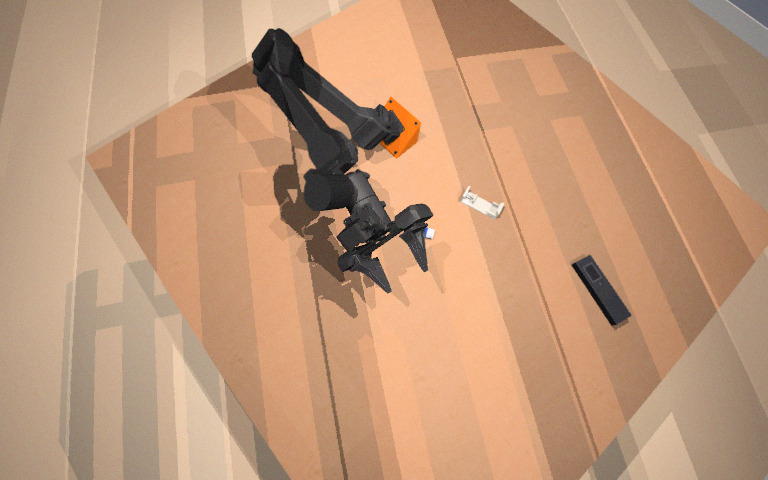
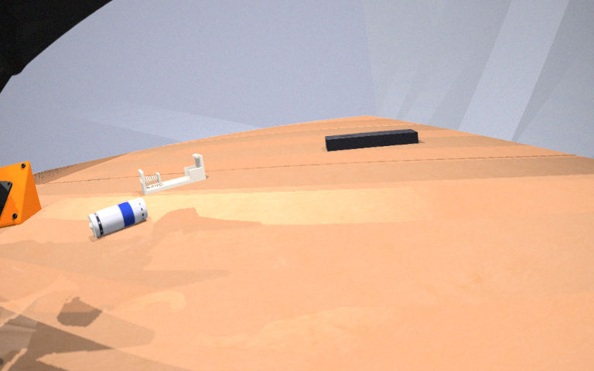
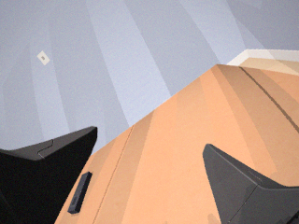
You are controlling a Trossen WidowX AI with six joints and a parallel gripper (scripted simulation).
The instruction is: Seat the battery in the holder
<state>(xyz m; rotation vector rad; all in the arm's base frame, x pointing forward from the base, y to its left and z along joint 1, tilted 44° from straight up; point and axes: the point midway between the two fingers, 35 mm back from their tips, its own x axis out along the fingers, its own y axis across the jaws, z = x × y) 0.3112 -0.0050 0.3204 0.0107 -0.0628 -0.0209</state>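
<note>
My gripper tip is now 19 cm above the battery, 14 cm to the right of it and 11 cm past it. From my gripper tip the other things lie so: black bar: 41 cm to the left, 23 cm ahead, 19 cm below.
</note>
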